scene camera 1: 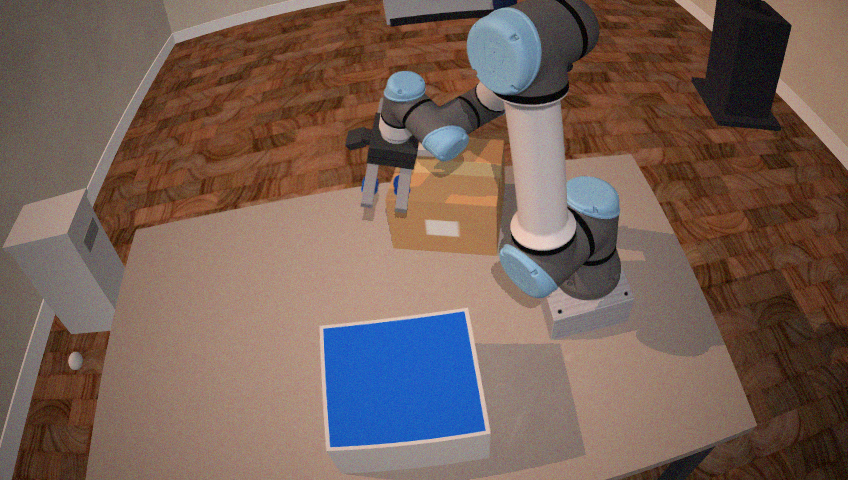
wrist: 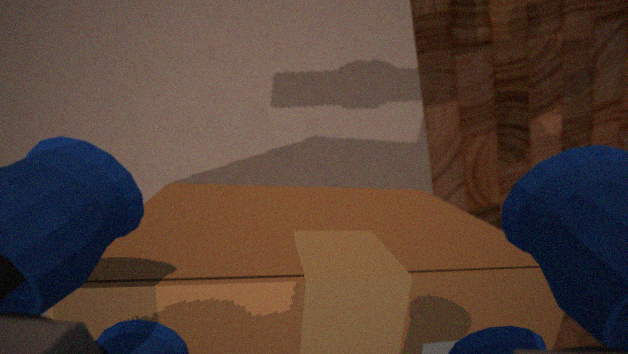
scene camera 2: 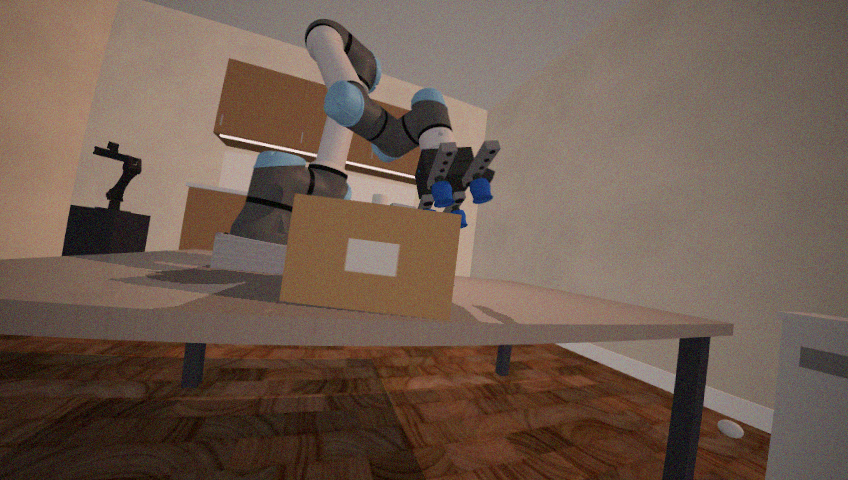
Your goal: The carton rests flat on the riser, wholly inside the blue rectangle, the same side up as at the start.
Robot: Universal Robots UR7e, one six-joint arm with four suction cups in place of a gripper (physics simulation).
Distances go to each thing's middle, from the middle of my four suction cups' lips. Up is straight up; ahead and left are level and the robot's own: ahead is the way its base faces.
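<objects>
The brown cardboard carton (scene camera 2: 346, 254) has my suction cup 13 cm past it, 11 cm above it and 1 cm to the left of it. Going by their middles, the carton is the nearest to my suction cup of the things named here. There is also the riser with blue rectangle (scene camera 1: 400, 391), which I find 52 cm to the left of my suction cup, 6 cm behind it and 12 cm below it.
</objects>
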